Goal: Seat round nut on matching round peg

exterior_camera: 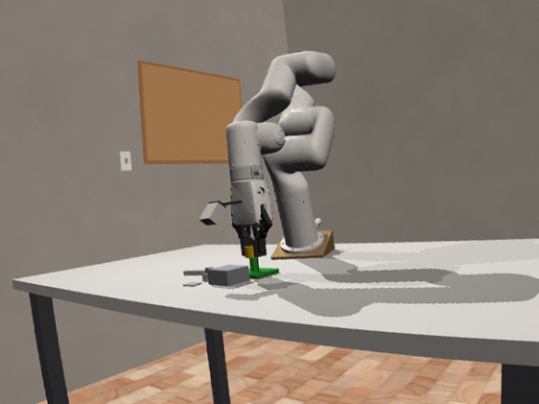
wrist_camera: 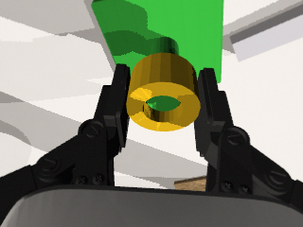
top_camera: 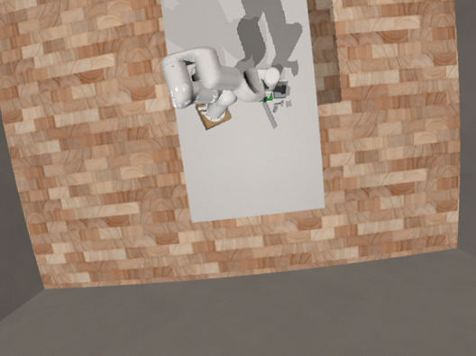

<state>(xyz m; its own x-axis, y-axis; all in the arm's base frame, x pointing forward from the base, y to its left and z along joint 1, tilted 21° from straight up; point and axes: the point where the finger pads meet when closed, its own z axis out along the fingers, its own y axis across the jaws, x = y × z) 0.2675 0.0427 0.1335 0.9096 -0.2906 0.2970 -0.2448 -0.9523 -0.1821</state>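
Right now the grey square block is 9 cm ahead of my hand, 1 cm to the right of it and 5 cm below it. Round my hand: thin grey handle: 1 cm ahead, 12 cm to the right, 6 cm below.
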